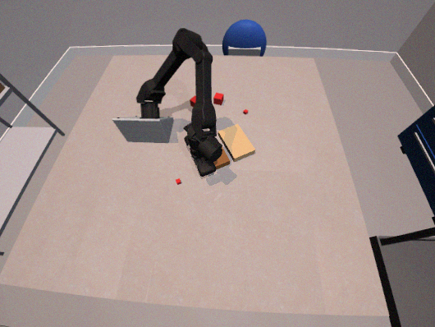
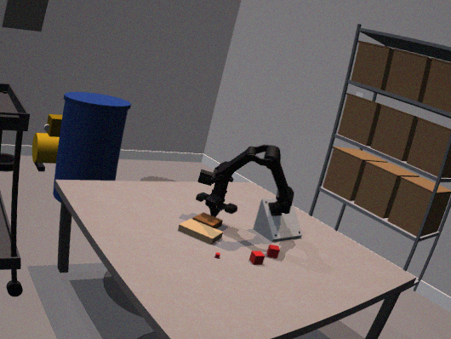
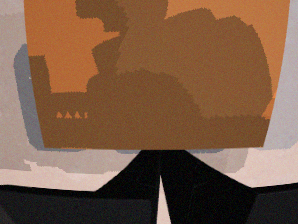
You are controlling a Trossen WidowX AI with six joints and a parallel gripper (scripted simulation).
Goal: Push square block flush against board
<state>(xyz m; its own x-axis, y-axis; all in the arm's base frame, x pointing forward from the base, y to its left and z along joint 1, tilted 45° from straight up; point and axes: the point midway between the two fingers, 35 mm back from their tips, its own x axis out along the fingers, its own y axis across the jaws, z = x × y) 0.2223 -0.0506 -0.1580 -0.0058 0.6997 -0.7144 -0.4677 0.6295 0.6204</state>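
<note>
The square block is 50 mm ahead of my gripper tip, 30 mm to the left of it and 10 mm above it. From my gripper tip the other things lie so: pale wooden board 140 mm ahead, 120 mm to the left, 10 mm above.
</note>
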